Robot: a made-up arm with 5 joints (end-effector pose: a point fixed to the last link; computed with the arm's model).
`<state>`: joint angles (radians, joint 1 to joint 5).
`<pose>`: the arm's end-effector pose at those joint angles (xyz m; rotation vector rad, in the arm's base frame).
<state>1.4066 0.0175 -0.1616 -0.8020 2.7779</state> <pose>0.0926 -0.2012 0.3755 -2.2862 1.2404 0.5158</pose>
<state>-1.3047 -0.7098 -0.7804 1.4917 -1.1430</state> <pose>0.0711 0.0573 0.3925 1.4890 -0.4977 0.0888</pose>
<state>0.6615 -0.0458 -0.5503 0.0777 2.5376</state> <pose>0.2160 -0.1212 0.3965 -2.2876 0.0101 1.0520</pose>
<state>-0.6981 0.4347 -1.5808 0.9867 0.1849</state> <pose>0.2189 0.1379 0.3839 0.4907 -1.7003 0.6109</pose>
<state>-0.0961 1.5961 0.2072 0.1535 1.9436</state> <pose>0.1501 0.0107 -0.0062 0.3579 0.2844 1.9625</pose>
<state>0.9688 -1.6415 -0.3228 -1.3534 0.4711</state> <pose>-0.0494 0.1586 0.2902 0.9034 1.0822 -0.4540</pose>
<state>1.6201 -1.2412 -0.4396 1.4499 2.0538</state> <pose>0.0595 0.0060 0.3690 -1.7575 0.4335 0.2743</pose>
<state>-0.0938 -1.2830 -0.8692 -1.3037 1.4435</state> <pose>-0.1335 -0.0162 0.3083 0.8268 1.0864 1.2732</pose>
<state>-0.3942 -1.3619 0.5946 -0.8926 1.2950</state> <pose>0.0537 0.0004 0.3851 1.2726 2.8039 0.1004</pose>
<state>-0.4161 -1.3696 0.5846 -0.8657 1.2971</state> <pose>0.0528 -0.0001 0.3856 1.2477 2.8230 0.0912</pose>
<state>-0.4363 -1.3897 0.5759 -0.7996 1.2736</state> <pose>0.0523 -0.0004 0.3857 1.1957 2.8736 0.0490</pose>
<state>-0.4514 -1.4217 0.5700 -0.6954 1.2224</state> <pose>0.0527 -0.0003 0.3850 -1.1043 -2.9236 0.0269</pose>
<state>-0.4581 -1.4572 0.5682 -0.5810 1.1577</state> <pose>0.0537 0.0002 0.3833 -0.9811 -2.9072 0.1092</pose>
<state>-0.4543 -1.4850 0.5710 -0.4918 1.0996</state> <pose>0.0550 0.0008 0.3813 -0.8865 -2.8832 0.1705</pose>
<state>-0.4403 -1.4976 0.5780 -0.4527 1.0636</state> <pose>0.0563 0.0015 0.3799 -0.8464 -2.8645 0.1978</pose>
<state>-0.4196 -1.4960 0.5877 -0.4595 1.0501</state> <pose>0.0576 0.0021 0.3793 -0.8551 -2.8560 0.1980</pose>
